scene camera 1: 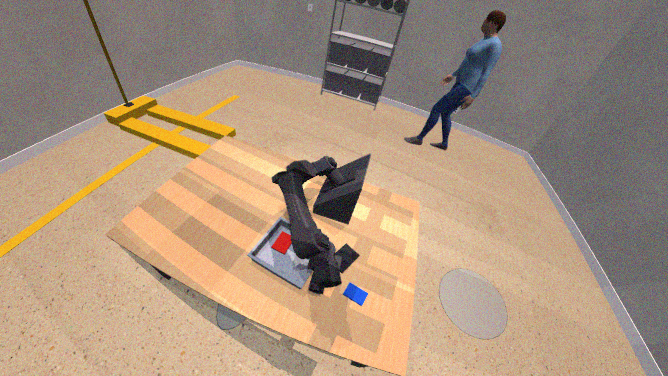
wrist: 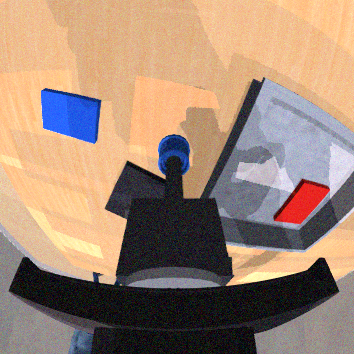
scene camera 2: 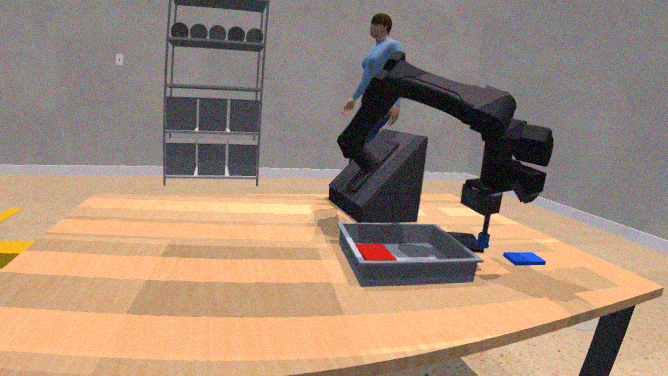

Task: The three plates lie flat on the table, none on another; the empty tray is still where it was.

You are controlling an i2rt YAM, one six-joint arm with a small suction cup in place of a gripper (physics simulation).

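Pixels of known places: hand, tool point: (wrist: 173, 148) (scene camera 2: 482, 245); arm's base, link origin: (scene camera 1: 339, 182) (scene camera 2: 373, 166).
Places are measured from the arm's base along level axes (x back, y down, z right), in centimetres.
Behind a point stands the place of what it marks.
A red plate (scene camera 1: 282, 242) @(y 12.8, x -32.9, z 14.9 cm) (scene camera 2: 376, 252) @(y 12.9, x -33.1, z 14.6 cm) (wrist: 302, 201) @(y 12.9, x -33.5, z 14.2 cm) lies inside the grey tray (scene camera 1: 276, 271) @(y 9.0, x -47.2, z 11.3 cm) (scene camera 2: 417, 273) @(y 11.7, x -46.6, z 13.3 cm) (wrist: 262, 238) @(y 10.5, x -26.3, z 9.2 cm), near one corner. A blue plate (scene camera 1: 355, 294) @(y 13.1, x -44.5, z -19.9 cm) (scene camera 2: 524, 258) @(y 13.1, x -44.9, z -18.9 cm) (wrist: 70, 115) @(y 13.1, x -44.2, z -19.2 cm) lies flat on the table, apart from the others. A black plate (scene camera 1: 348, 257) @(y 13.2, x -29.6, z -13.8 cm) (scene camera 2: 461, 240) @(y 13.2, x -30.4, z -11.3 cm) (wrist: 131, 190) @(y 13.2, x -32.4, z -12.5 cm) lies on the table between the tray and the arm's side of the blue plate, partly hidden by the arm. My blue suction cup (scene camera 2: 482, 241) (wrist: 174, 155) @(y 9.4, x -42.6, z -6.2 cm) is open, with no plate on it. It is low beside the black plate; its exact height is unclear. The arm hides it in scene camera 1.
The arm's black wedge-shaped base (scene camera 1: 342, 192) @(y -3.4, x -9.6, z -2.9 cm) (scene camera 2: 395, 175) @(y 0.4, x -11.8, z -0.8 cm) stands on the table (scene camera 1: 200, 235) @(y 14.0, x -43.2, z 49.5 cm) (scene camera 2: 225, 295) @(y 14.1, x -43.1, z 46.9 cm) behind the tray. A person in blue (scene camera 1: 480, 62) (scene camera 2: 382, 57) stands beyond the table. A shelf rack stands at the wall, and a yellow pallet jack (scene camera 1: 165, 137) is on the floor.
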